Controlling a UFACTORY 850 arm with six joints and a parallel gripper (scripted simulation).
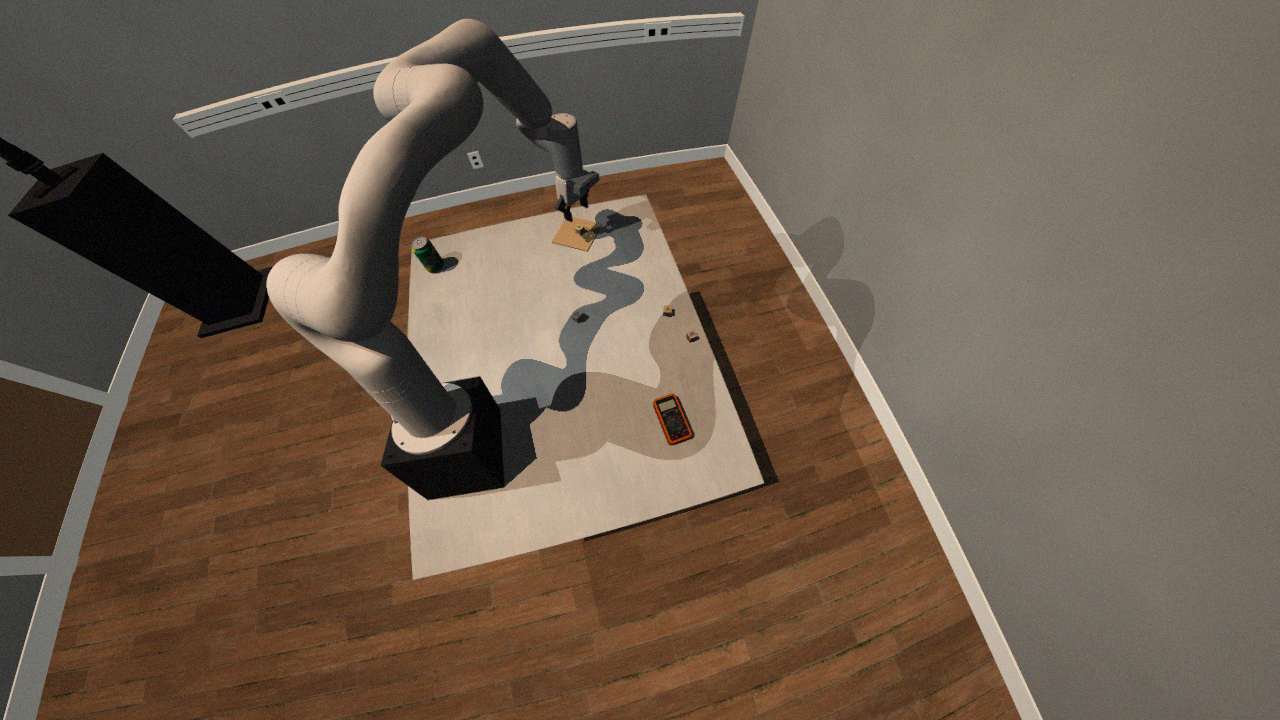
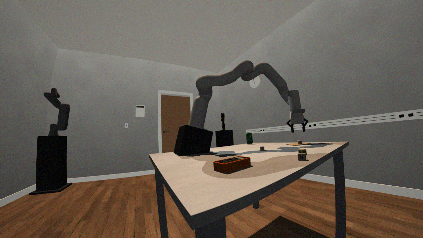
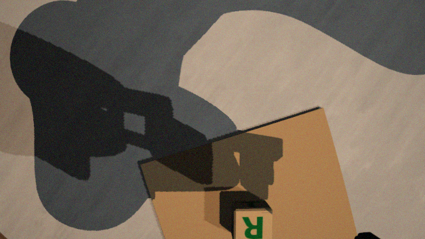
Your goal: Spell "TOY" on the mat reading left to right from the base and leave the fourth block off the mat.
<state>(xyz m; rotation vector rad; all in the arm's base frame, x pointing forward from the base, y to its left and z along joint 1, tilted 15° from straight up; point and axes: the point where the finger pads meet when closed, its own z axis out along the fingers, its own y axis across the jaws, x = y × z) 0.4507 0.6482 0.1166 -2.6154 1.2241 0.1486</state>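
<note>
Now: hand 9 cm above the block. The rest, counted from my hand: orange multimeter 75 cm to the right, 12 cm ahead, 9 cm below; green soda can 53 cm behind, 4 cm below, 1 cm to the right; tan square mat 10 cm below, 1 cm behind.
</note>
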